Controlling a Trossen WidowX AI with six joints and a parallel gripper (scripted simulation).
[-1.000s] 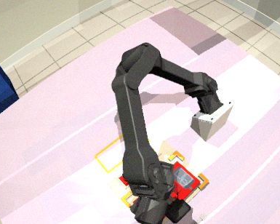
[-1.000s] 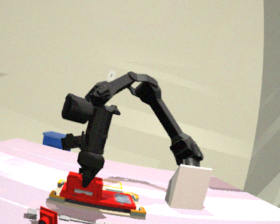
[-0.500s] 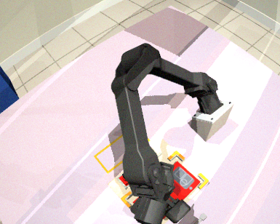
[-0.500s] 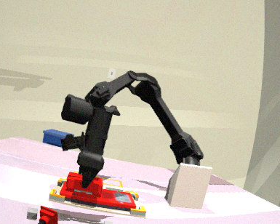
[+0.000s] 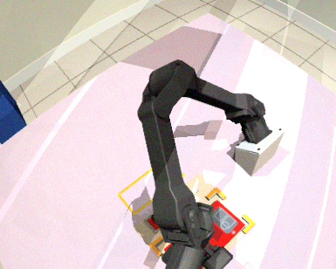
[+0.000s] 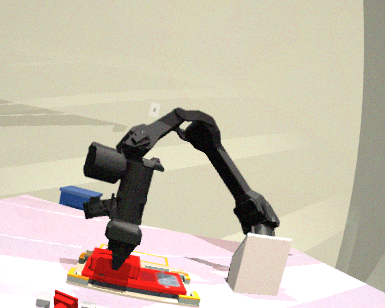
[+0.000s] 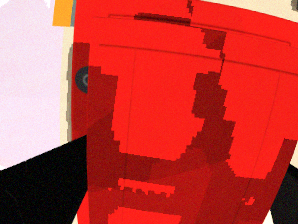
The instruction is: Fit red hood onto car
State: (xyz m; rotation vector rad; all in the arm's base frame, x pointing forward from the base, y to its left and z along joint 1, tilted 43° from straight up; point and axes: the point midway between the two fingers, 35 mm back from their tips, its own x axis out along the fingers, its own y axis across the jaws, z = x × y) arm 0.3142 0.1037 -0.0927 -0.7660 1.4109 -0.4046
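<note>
Right now my gripper tip is 10 mm below the red hood. Also, from my gripper tip: grey engine block 20 mm below.
</note>
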